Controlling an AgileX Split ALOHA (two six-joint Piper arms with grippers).
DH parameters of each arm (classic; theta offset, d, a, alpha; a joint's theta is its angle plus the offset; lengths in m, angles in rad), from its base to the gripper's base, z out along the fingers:
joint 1: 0 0.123 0 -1.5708
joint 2: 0.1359 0 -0.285 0
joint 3: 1.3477 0 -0.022 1.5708
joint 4: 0 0.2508 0 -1.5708
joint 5: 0 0 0.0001 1.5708
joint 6: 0 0.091 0 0
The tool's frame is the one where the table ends.
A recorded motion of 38 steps. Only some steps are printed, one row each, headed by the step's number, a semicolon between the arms.
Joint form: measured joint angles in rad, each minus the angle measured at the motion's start. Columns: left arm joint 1, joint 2, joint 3, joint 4, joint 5, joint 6; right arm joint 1, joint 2, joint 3, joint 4, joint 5, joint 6.
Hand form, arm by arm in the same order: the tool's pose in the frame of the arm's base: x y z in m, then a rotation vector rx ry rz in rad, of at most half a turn. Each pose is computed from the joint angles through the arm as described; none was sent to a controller.
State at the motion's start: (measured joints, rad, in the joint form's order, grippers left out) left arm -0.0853 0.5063 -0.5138 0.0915 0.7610 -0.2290; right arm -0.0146 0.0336 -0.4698 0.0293 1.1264 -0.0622
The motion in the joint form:
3: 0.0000 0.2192 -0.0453 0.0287 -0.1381 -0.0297; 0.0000 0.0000 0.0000 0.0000 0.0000 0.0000
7: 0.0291 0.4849 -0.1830 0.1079 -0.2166 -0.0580; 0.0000 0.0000 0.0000 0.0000 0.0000 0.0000
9: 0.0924 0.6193 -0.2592 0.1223 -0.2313 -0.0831; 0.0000 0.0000 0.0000 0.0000 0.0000 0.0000
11: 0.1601 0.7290 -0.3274 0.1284 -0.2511 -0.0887; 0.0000 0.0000 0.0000 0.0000 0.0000 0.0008
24: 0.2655 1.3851 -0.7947 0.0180 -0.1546 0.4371; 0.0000 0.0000 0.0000 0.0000 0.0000 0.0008
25: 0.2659 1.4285 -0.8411 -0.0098 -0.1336 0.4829; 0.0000 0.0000 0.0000 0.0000 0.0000 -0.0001
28: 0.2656 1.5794 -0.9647 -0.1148 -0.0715 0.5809; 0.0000 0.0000 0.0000 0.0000 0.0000 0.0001
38: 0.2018 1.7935 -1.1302 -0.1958 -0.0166 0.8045; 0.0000 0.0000 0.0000 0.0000 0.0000 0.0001
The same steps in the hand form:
3: 0.1356 -0.0052 0.2829 -0.1227 2.2646 -0.0510; 0.0002 0.0024 0.2638 -0.0531 2.1728 -0.0079
7: 0.1944 -0.0016 0.2890 -0.1209 2.3058 0.0311; 0.0002 0.0024 0.2638 -0.0531 2.1728 -0.0079
9: 0.2249 0.0114 0.2859 -0.2096 2.3418 0.0678; 0.0002 0.0024 0.2638 -0.0531 2.1728 -0.0079
11: 0.2503 0.0285 0.2822 -0.2874 2.3563 0.1027; 0.0002 0.0024 0.2638 -0.0523 2.1728 -0.0075
24: 0.3904 0.0769 0.1979 0.1384 2.6849 0.2344; 0.0002 0.0024 0.2638 -0.0523 2.1728 -0.0075
25: 0.4002 0.0775 0.1921 0.1737 2.7013 0.2171; 0.0002 0.0024 0.2638 -0.0533 2.1728 -0.0080
28: 0.4265 0.0764 0.1591 0.2176 2.7778 0.1095; 0.0002 0.0024 0.2638 -0.0530 2.1728 -0.0079
38: 0.4610 0.0475 0.1036 0.5585 2.8173 0.0172; 0.0002 0.0024 0.2638 -0.0530 2.1728 -0.0079

